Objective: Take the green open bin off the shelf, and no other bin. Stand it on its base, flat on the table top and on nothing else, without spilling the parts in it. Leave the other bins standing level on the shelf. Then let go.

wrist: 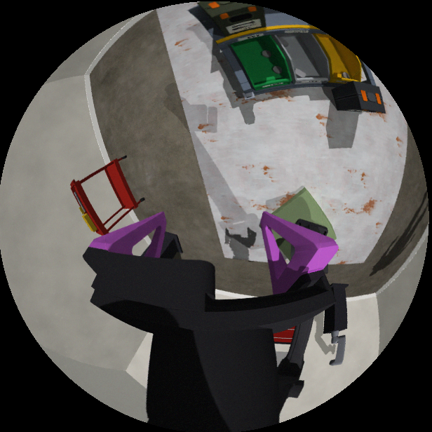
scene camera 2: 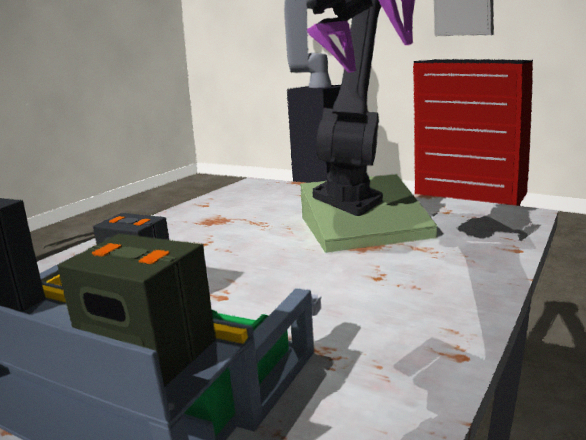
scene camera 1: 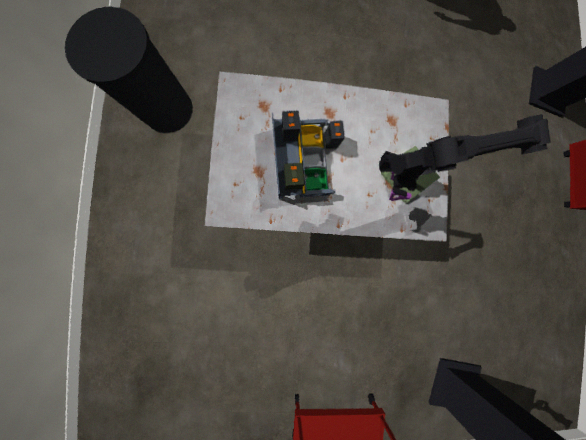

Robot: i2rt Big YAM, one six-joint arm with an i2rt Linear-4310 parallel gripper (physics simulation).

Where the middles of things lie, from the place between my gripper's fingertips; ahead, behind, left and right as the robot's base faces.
My gripper is now 29 cm above the green open bin [wrist: 260,71], 28 cm short of it and 3 cm to the left of it. The rest, counted from my hand: small dark case [scene camera 2: 130,224] 28 cm to the right, 27 cm below, 23 cm ahead; olive case [scene camera 2: 154,293] 37 cm ahead, 18 cm below, 1 cm to the left.
